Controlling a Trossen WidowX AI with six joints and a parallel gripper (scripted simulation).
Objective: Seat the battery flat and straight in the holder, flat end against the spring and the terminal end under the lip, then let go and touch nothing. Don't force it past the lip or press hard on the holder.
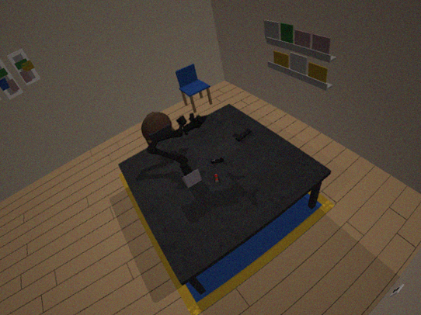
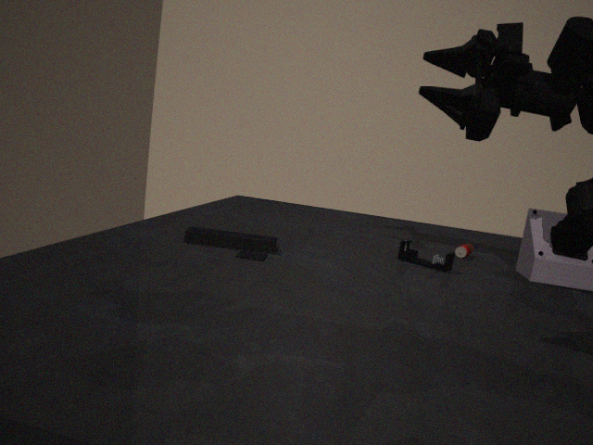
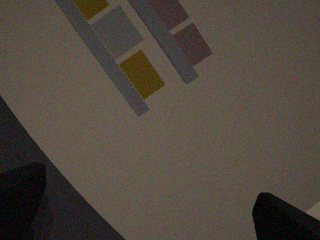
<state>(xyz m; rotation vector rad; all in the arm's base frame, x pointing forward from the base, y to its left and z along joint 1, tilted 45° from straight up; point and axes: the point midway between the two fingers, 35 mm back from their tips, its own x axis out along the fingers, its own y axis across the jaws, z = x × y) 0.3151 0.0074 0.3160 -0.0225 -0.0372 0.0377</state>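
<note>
Right now my gripper tip is 170 mm past the battery, 340 mm to the left of it and 300 mm above it. Round my gripper tip: black remote 280 mm ahead, 60 mm to the right, 300 mm below.
</note>
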